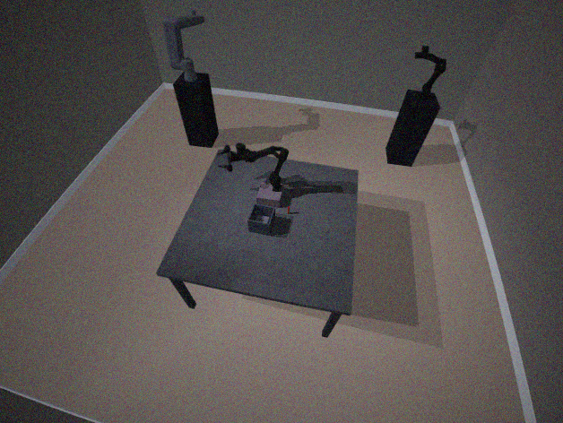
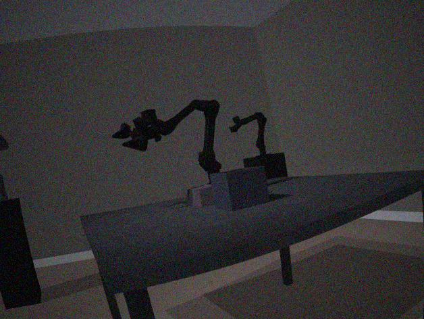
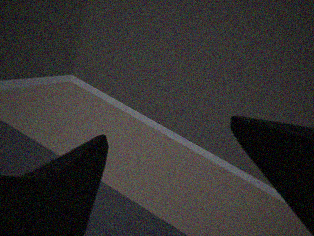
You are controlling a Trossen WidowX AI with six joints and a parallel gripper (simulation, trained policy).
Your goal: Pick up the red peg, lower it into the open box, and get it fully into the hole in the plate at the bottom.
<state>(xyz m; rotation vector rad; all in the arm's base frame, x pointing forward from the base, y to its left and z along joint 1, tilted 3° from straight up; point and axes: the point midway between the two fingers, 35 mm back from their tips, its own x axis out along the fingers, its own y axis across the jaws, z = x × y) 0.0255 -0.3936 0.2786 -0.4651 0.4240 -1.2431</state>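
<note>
Right now the red peg is 56 cm to the left of my gripper tip, 30 cm below it and 14 cm ahead of it. Also, from my gripper tip: plate: 38 cm to the left, 29 cm below, 28 cm ahead.
</note>
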